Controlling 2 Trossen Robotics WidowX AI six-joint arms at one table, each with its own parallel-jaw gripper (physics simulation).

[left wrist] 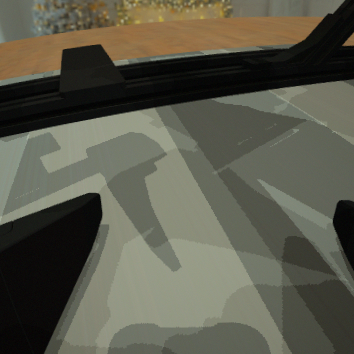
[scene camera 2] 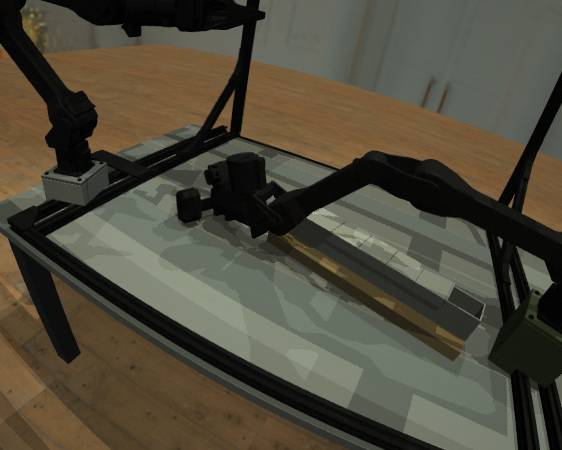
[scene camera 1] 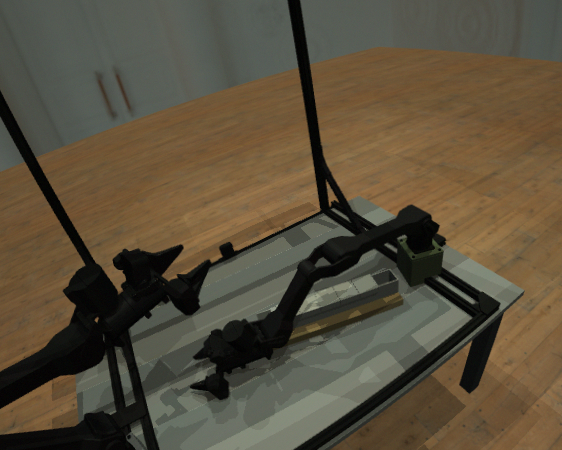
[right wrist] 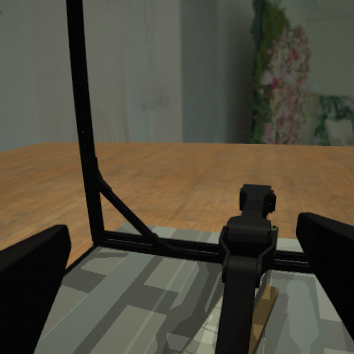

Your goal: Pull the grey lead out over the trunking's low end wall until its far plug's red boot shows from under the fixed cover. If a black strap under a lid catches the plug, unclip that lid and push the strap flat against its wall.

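Observation:
The grey trunking lies along the table with pale lids in a row on top. Its right end is open on top in both scene views. Its other end is hidden behind the left arm's wrist, and the low end wall does not show. The grey lead, red boot and black straps cannot be made out. My left gripper is open and empty, low over the table beyond the hidden end. My right gripper is open and empty, high at the left side.
A wooden strip lies along the trunking's side. The left arm passes over the trunking. Its green base stands near the open end. Black rails and posts frame the table. A black plate crosses a rail.

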